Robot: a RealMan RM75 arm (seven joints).
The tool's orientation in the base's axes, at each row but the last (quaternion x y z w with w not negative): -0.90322, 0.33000, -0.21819, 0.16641; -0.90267, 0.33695, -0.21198, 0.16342; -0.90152, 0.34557, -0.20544, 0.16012; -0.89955, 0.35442, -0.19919, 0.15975; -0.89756, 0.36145, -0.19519, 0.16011; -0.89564, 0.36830, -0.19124, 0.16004
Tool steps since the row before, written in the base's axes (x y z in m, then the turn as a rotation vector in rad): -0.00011, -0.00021, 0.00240, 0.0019, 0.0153, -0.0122; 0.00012, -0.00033, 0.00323, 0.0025, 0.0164, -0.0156; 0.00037, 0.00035, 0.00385, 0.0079, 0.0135, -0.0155; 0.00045, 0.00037, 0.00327, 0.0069, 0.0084, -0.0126; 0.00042, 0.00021, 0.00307, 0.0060, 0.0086, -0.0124; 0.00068, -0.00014, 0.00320, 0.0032, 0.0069, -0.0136
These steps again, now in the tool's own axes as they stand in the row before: 0.00075, -0.00086, -0.00213, -0.0124, -0.0067, 0.0137; 0.00119, -0.00124, -0.00276, -0.0137, -0.0063, 0.0171; 0.00101, -0.00211, -0.00310, -0.0080, -0.0073, 0.0192; 0.00084, -0.00192, -0.00258, -0.0044, -0.0044, 0.0154; 0.00085, -0.00171, -0.00245, -0.0051, -0.0041, 0.0149; 0.00127, -0.00168, -0.00251, -0.0059, -0.0008, 0.0144
